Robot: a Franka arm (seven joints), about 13 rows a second.
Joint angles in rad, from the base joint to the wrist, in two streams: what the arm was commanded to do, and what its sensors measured. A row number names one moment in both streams.
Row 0, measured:
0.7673, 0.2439, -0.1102, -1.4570, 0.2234, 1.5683, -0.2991
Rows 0 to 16, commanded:
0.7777, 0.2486, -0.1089, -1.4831, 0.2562, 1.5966, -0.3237
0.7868, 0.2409, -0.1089, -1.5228, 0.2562, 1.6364, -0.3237
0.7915, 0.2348, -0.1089, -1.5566, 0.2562, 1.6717, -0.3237
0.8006, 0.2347, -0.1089, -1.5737, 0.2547, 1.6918, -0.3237
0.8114, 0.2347, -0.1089, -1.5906, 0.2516, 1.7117, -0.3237
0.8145, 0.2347, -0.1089, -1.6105, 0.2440, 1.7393, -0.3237
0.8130, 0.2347, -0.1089, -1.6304, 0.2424, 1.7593, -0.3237
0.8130, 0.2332, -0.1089, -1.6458, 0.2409, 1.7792, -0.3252
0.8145, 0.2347, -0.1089, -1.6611, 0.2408, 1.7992, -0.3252
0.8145, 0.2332, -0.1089, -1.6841, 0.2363, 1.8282, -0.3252
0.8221, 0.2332, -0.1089, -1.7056, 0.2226, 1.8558, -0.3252
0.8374, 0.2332, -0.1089, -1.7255, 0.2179, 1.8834, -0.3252
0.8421, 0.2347, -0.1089, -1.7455, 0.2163, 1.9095, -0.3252
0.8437, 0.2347, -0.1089, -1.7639, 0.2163, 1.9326, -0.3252
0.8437, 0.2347, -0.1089, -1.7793, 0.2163, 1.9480, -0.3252
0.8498, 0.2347, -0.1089, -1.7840, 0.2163, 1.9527, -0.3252
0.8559, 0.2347, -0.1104, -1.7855, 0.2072, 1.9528, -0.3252
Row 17, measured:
0.8294, 0.2441, -0.1039, -1.7413, 0.2230, 1.9227, -0.3089
